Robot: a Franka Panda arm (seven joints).
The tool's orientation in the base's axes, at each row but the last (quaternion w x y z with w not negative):
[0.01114, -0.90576, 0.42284, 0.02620]
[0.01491, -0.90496, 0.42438, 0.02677]
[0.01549, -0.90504, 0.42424, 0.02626]
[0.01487, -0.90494, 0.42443, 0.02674]
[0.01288, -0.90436, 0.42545, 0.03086]
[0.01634, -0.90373, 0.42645, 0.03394]
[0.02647, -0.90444, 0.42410, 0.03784]
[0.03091, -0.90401, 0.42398, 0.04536]
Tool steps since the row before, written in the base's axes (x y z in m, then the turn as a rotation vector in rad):
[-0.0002, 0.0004, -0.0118, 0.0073, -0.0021, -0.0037]
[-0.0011, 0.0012, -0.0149, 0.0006, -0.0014, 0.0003]
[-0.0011, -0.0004, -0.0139, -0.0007, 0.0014, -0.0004]
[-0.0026, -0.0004, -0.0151, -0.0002, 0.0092, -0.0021]
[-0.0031, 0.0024, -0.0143, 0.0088, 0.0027, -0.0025]
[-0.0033, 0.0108, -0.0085, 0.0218, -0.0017, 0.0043]
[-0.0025, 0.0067, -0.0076, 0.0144, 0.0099, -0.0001]
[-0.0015, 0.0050, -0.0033, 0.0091, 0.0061, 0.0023]
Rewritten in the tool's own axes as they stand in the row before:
[0.0002, -0.0001, 0.0118, 0.0065, -0.0043, 0.0033]
[-0.0007, 0.0001, 0.0150, 0.0014, 0.0004, -0.0004]
[0.0004, 0.0012, 0.0139, -0.0015, -0.0004, 0.0005]
[-0.0004, 0.0023, 0.0151, -0.0071, -0.0057, 0.0026]
[-0.0029, 0.0008, 0.0145, 0.0037, -0.0085, 0.0022]
[-0.0098, -0.0043, 0.0093, 0.0148, -0.0157, -0.0054]
[-0.0060, -0.0022, 0.0082, 0.0016, -0.0174, 0.0002]
[-0.0044, -0.0020, 0.0038, 0.0009, -0.0109, -0.0022]

